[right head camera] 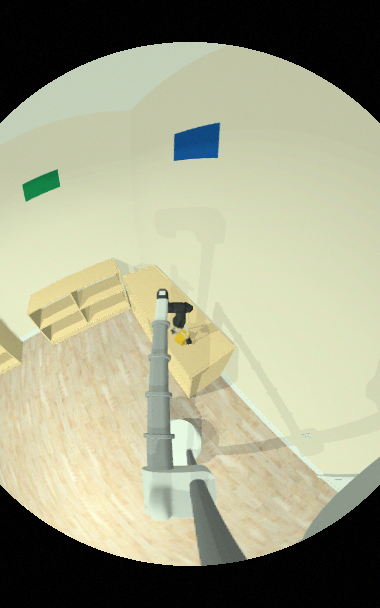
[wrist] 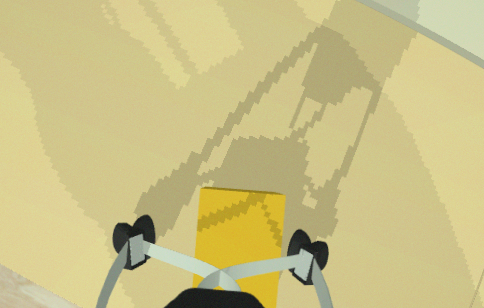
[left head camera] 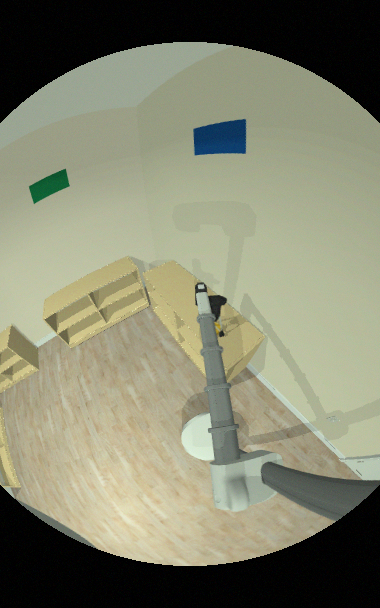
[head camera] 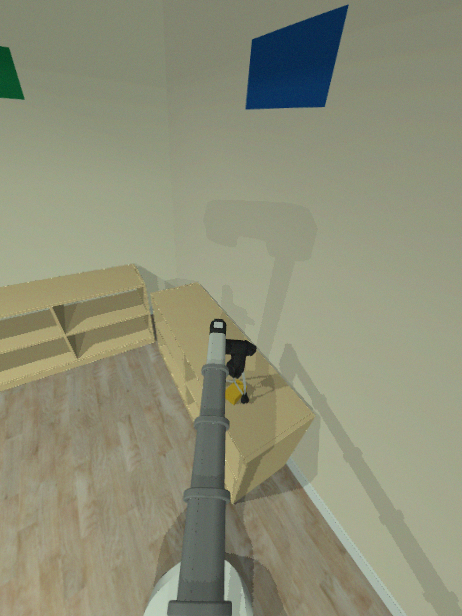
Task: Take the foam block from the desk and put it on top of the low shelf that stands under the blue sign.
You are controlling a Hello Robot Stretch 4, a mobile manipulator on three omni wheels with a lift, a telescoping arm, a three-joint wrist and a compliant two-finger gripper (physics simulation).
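Where they show: gripper, fingertip midpoint: [right head camera: 180,337] [wrist: 221,240] [head camera: 232,392]; robot's base at its link origin: [right head camera: 175,441] [left head camera: 206,434].
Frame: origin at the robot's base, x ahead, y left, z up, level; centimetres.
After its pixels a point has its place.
Note:
The yellow foam block [head camera: 233,395] @(x 65.4, y -8.6, z 62.8 cm) [right head camera: 180,339] @(x 65.3, y -8.6, z 62.8 cm) [wrist: 240,220] @(x 70.7, y -11.2, z 62.8 cm) appears to rest on top of the low shelf [head camera: 265,417] @(x 58.4, y -22.6, z 58.3 cm) [right head camera: 207,352] @(x 57.2, y -25.5, z 58.3 cm) [wrist: 75,125] @(x 85.1, y -3.6, z 58.3 cm), under the blue sign [head camera: 296,65] @(x 108.8, y -18.6, z 172.6 cm) [left head camera: 220,137] @(x 110.3, y -17.6, z 172.1 cm) [right head camera: 197,142] @(x 109.5, y -18.1, z 172.0 cm). My gripper [right head camera: 181,335] @(x 69.5, y -8.7, z 58.3 cm) [wrist: 221,240] @(x 69.5, y -8.7, z 58.3 cm) is open around the block. In the wrist view a gap shows between the block and each fingertip. The block's near end is hidden behind the gripper body in the wrist view. In the head view the arm hides one finger. The desk cannot be made out in these views.
A second low shelf [head camera: 95,286] @(x 148.2, y 89.9, z 58.3 cm) [left head camera: 90,280] @(x 143.9, y 111.3, z 58.3 cm) [right head camera: 75,282] @(x 138.8, y 106.5, z 58.3 cm) stands left of this one, below a green sign [head camera: 9,75] @(x 167.2, y 114.8, z 171.6 cm) [left head camera: 49,186] @(x 158.7, y 128.6, z 170.5 cm) [right head camera: 41,185] @(x 158.9, y 128.3, z 170.8 cm). The wall runs along the back edge of the blue-sign shelf. My arm [head camera: 207,450] @(x 29.2, y 0.5, z 100.1 cm) reaches out over the floor to the shelf.

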